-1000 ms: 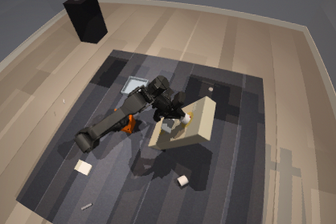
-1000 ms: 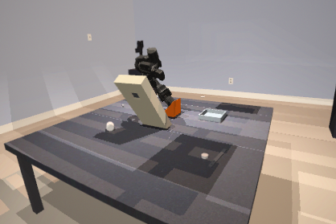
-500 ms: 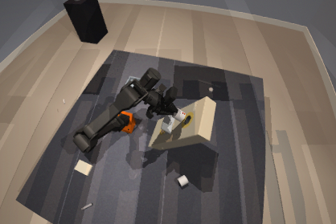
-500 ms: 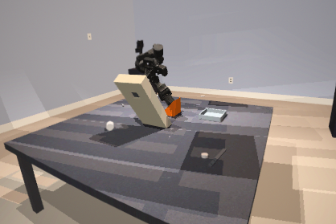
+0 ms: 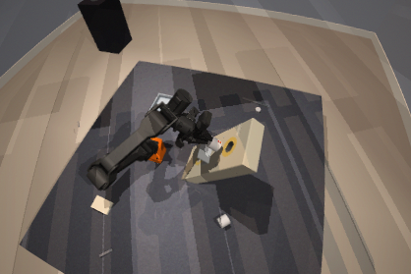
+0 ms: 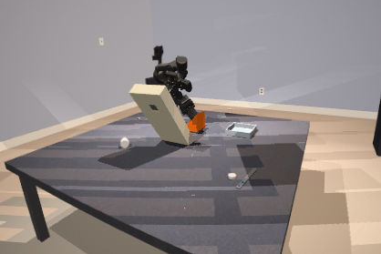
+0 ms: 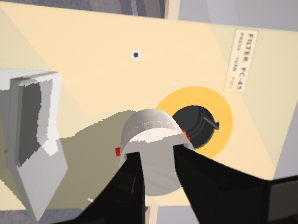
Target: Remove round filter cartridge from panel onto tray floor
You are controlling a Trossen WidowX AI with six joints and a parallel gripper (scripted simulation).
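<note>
My gripper tip is now 1 cm short of the round filter cartridge and 1 cm above it. Round my gripper tip: grey-blue tray (36 cm behind, 27 cm to the left, 26 cm below); then pale flat block (42 cm behind, 34 cm to the right, 26 cm below); then tan service panel (8 cm below, 4 cm ahead).
</note>
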